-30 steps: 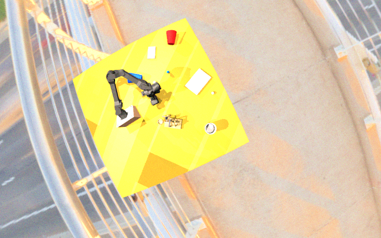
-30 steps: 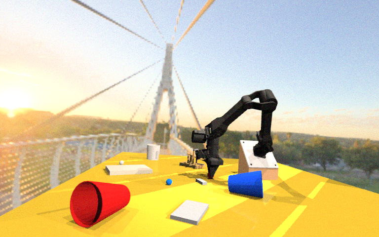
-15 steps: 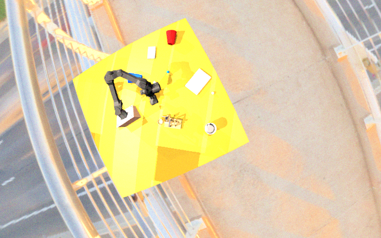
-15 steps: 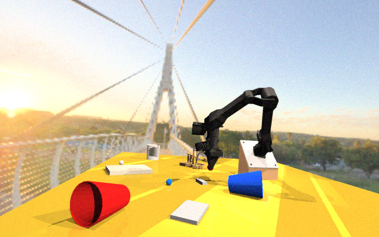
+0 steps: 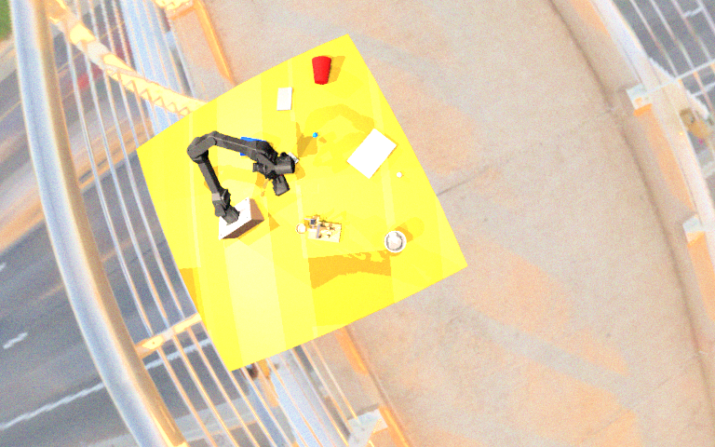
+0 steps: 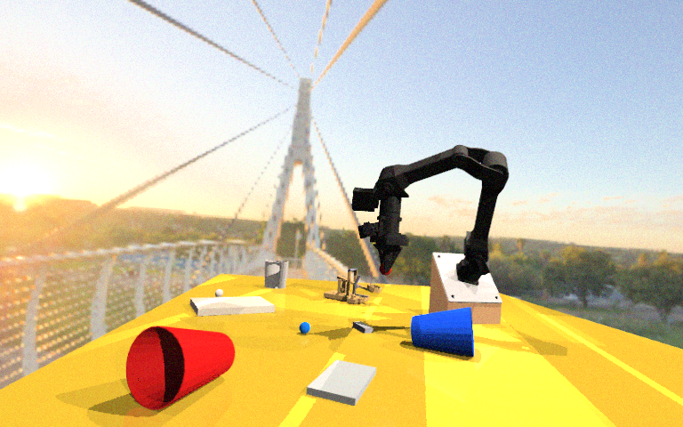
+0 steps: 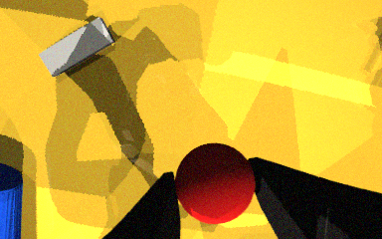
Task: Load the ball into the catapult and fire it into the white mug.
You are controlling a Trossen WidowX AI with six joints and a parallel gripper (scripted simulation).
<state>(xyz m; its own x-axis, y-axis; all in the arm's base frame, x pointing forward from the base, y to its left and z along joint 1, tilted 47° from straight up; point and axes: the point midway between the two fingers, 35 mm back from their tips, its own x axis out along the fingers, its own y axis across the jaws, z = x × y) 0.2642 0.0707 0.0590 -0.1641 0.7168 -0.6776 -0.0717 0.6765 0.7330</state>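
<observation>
The wooden catapult is 5 cm ahead of my gripper tip, 25 cm to the right of it and 8 cm below it. From my gripper tip the other things lie so: small grey block (6 cm ahead, 9 cm to the left, 13 cm below); red ball (1 cm above); blue ball (19 cm ahead, 15 cm to the left, 12 cm below).
</observation>
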